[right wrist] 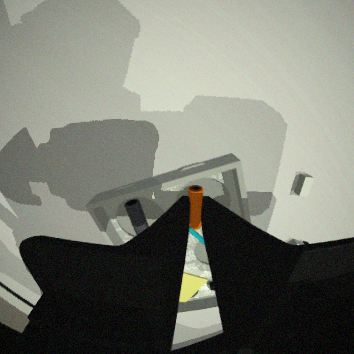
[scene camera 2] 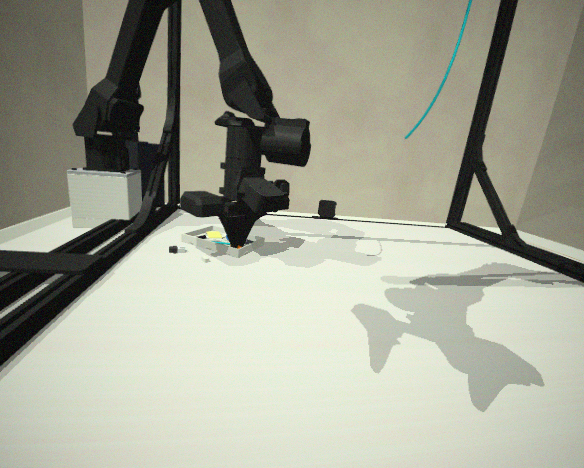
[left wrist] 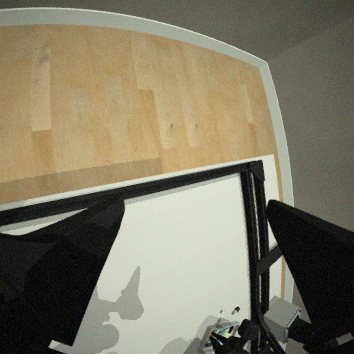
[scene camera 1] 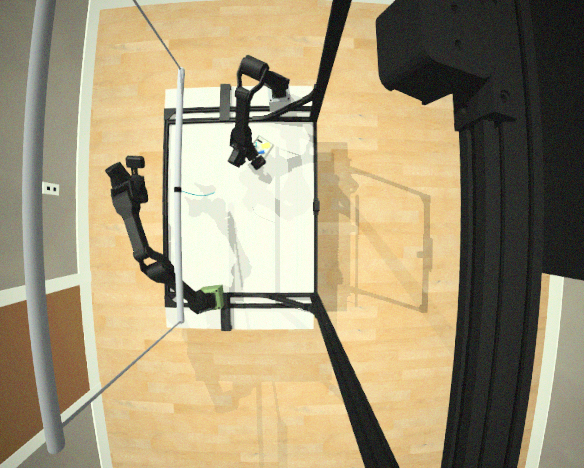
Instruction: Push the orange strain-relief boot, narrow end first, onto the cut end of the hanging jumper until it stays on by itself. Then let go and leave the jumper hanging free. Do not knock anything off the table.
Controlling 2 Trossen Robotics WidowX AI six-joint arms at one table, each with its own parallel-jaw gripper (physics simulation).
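Where they show: left gripper, fingertip midpoint: (left wrist: 196,205) (scene camera 1: 141,172); right gripper, fingertip midpoint: (right wrist: 194,202) (left wrist: 210,333) (scene camera 1: 251,155); left arm's base at its link origin: (scene camera 1: 209,300); right arm's base at its link origin: (scene camera 2: 107,169) (left wrist: 292,325) (scene camera 1: 278,91).
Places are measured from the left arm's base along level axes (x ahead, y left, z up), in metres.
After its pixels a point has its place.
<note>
The orange boot (right wrist: 195,212) {x 0.660, y -0.277, z -0.069 m} (scene camera 2: 239,247) {x 0.656, y -0.266, z -0.070 m} is between the fingertips of my right gripper (right wrist: 194,202) {x 0.659, y -0.275, z -0.076 m} (scene camera 2: 239,244) {x 0.659, y -0.275, z -0.076 m}, which is shut on it. It is low over the front of the grey tray (right wrist: 165,183) {x 0.636, y -0.268, z -0.064 m}; whether it touches the tray floor I cannot tell. An open round end of the boot shows in the right wrist view; which end is narrow is unclear. The teal jumper (scene camera 2: 445,82) {x 0.446, y -0.106, z 0.198 m} (scene camera 1: 200,195) {x 0.443, y -0.105, z 0.223 m} hangs from the bar (scene camera 1: 179,150) {x 0.552, y -0.118, z 0.398 m}, its cut end free in the air, away from both grippers. My left gripper (left wrist: 196,205) {x 0.590, y 0.168, z 0.130 m} is open and empty, out beyond the table edge.
The tray also holds a dark boot (right wrist: 136,215) {x 0.633, y -0.296, z -0.068 m}, a yellow piece (right wrist: 192,287) {x 0.703, y -0.342, z -0.072 m} (scene camera 2: 214,234) {x 0.697, y -0.347, z -0.072 m} and a teal piece (right wrist: 196,235) {x 0.672, y -0.292, z -0.071 m}. A small pale block (right wrist: 303,184) {x 0.709, y -0.229, z -0.073 m} (scene camera 2: 206,259) {x 0.710, y -0.223, z -0.074 m} and a dark-ended plug (scene camera 2: 174,249) {x 0.761, y -0.260, z -0.072 m} lie beside it. Black frame posts (scene camera 2: 487,105) {x -0.047, y -0.470, z 0.296 m} stand at the table edges.
</note>
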